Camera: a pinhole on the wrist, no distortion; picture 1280 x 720 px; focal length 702.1 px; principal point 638.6 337.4 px. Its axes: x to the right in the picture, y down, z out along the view. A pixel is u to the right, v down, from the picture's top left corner.
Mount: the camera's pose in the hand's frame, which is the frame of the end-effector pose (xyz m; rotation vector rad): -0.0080 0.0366 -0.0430 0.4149 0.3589 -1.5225
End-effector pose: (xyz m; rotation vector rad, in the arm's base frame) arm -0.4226 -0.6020 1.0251 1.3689 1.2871 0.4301
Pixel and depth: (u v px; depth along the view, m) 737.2 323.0 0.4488
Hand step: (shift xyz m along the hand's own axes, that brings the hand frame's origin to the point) -0.0298 -0.2319 0.3215
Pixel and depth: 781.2 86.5 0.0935
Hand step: -0.0439 -0.0246 0.0290
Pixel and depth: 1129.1 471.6 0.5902
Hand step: 0.0952 -0.6060 0.2849
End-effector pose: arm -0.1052 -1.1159 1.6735 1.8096 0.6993 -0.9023
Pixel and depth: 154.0 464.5 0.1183
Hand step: 0.0080 0.0524 0.1006
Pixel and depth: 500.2 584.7 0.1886
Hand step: 0.0517 -0.0199 0.1430
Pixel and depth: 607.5 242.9 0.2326
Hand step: -0.0467 -0.0649 0.1653
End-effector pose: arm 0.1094 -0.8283 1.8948 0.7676 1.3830 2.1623
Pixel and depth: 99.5 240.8 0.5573
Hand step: -0.1111 0.1484 0.6472
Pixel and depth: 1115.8 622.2 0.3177
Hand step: 0.1155 -0.3037 0.1389
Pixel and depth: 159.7 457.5 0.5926
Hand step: 0.0662 0.1115 0.6737
